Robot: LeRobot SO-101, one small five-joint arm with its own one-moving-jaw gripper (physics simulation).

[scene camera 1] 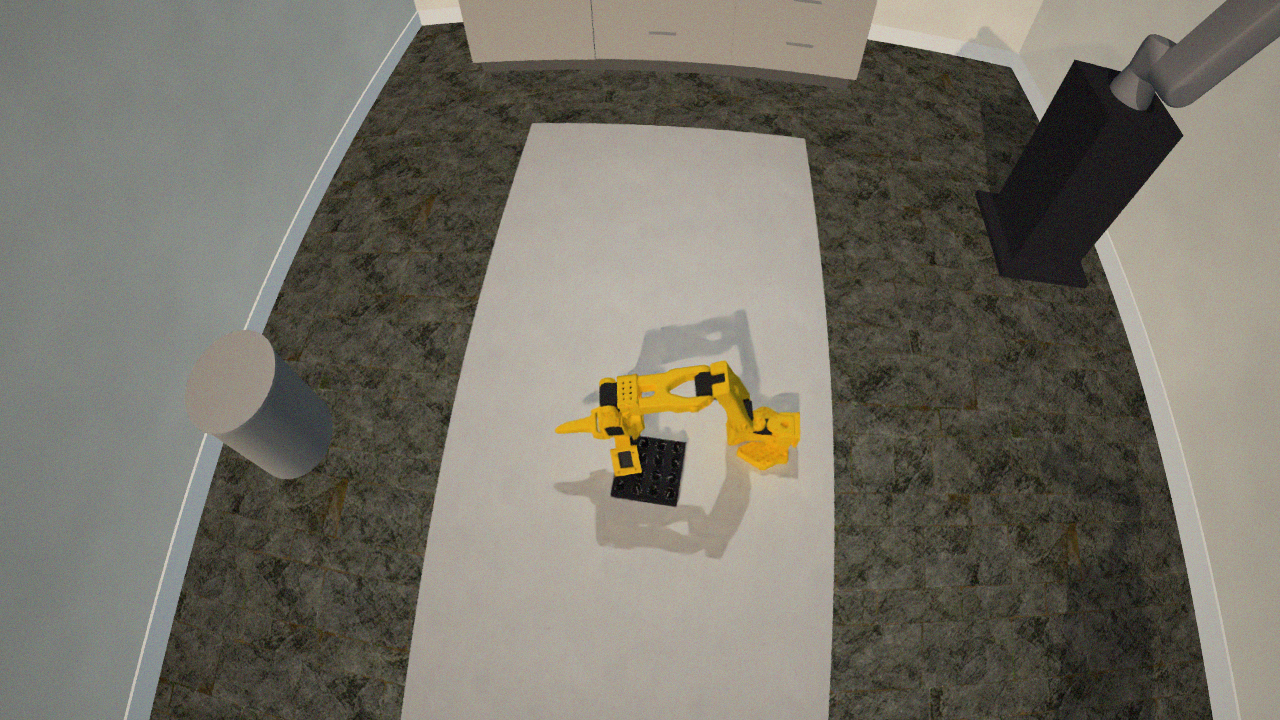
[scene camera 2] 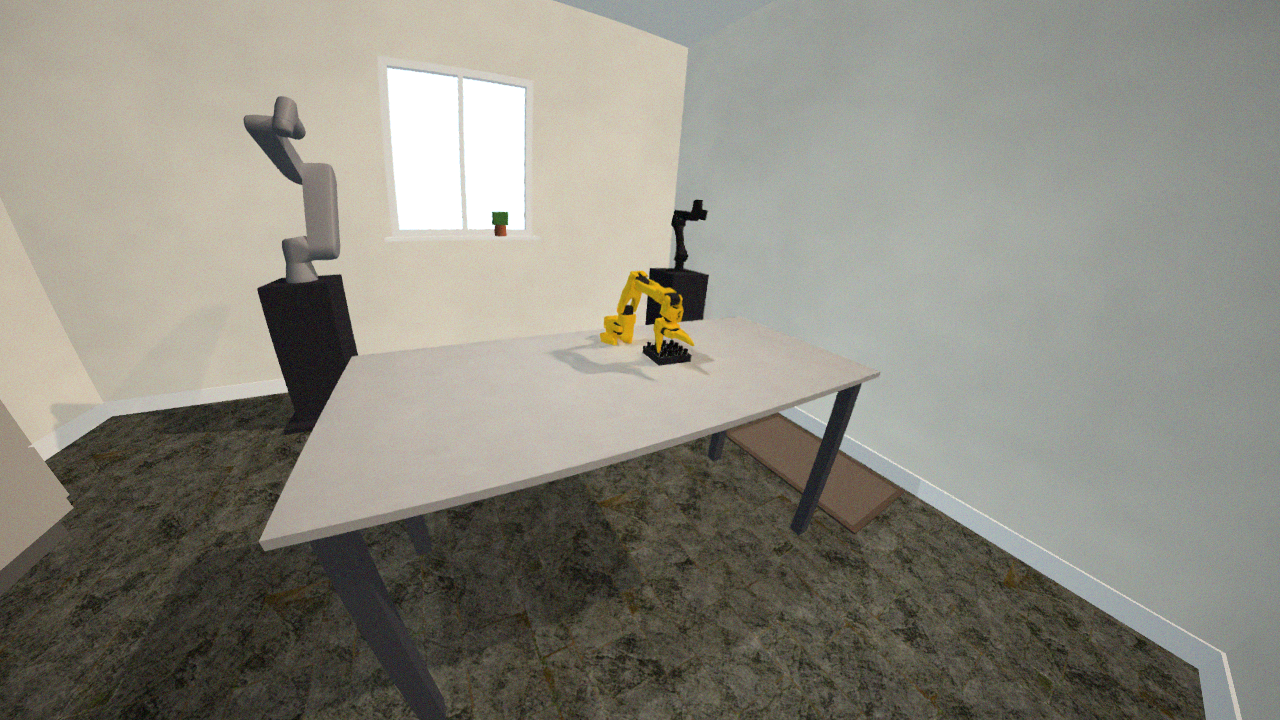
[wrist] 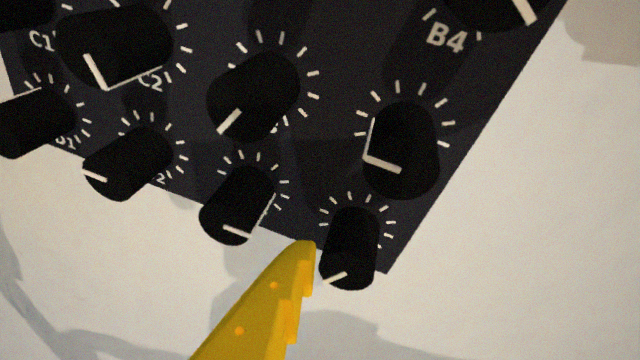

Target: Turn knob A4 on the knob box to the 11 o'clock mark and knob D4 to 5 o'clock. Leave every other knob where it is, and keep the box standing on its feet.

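Places are measured from the arm's base along level axes (x ahead, y left, z up), in centimetres.
Pixels of known places: end effector, tool point: (scene camera 1: 632,437) (scene camera 2: 659,351) (wrist: 314,261); arm's base, origin of the base link: (scene camera 1: 752,439) (scene camera 2: 619,341).
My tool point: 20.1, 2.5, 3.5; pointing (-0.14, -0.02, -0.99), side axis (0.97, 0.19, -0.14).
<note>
Ahead of a thing's pixels: the offset from my tool point to its top centre, as dx, dy, dz. "spot": to the spot under its first point. Level surfaces: height alone.
The black knob box @[-3.0, +4.7, +0.3] (scene camera 1: 650,492) (scene camera 2: 667,359) (wrist: 340,120) sits flat on the table. In the wrist view, knob D4 @[+0.7, +0.3, +0.3] (wrist: 351,245) stands at the box's lower corner, its white pointer toward the picture's lower left. Knob A4 does not show in the wrist view, and I cannot tell its pointer in the scene views. My gripper (scene camera 1: 588,437) (scene camera 2: 675,346) is fully open and empty, low at the box. In the wrist view the one visible jaw (wrist: 280,305) has its tip just left of D4, with a narrow gap; the moving jaw is out of the picture.
Knobs C4 @[+0.9, +3.0, +0.3] (wrist: 402,150), D3 @[-2.0, +0.6, +0.3] (wrist: 237,205), C3 @[-1.8, +3.2, +0.3] (wrist: 255,95) and D2 @[-4.7, +0.8, +0.3] (wrist: 127,162) stand close by D4; B4 @[spot: +1.2, +5.3, +0.3] (wrist: 495,12) is partly cut off. The pale table @[dz -3.5] (scene camera 1: 662,223) (scene camera 2: 465,429) bears the yellow arm (scene camera 1: 671,389) (scene camera 2: 631,295), which arches beside the box.
</note>
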